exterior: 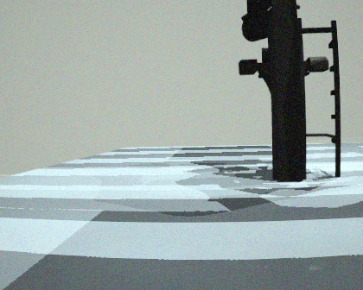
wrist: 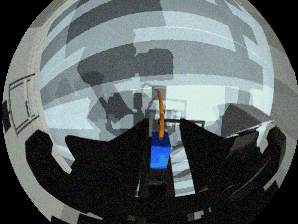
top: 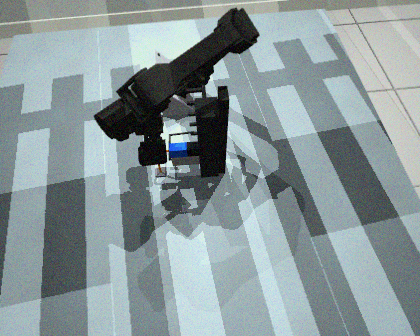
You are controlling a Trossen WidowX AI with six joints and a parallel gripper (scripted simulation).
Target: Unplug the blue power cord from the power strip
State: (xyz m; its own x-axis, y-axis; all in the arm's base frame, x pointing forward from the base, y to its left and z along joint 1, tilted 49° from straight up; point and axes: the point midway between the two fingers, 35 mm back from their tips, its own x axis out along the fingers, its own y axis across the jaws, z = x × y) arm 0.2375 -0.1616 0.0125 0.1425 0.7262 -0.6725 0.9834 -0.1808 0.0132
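The blue plug is 7 cm to the left of my gripper tip, 1 cm below it and 1 cm ahead of it.
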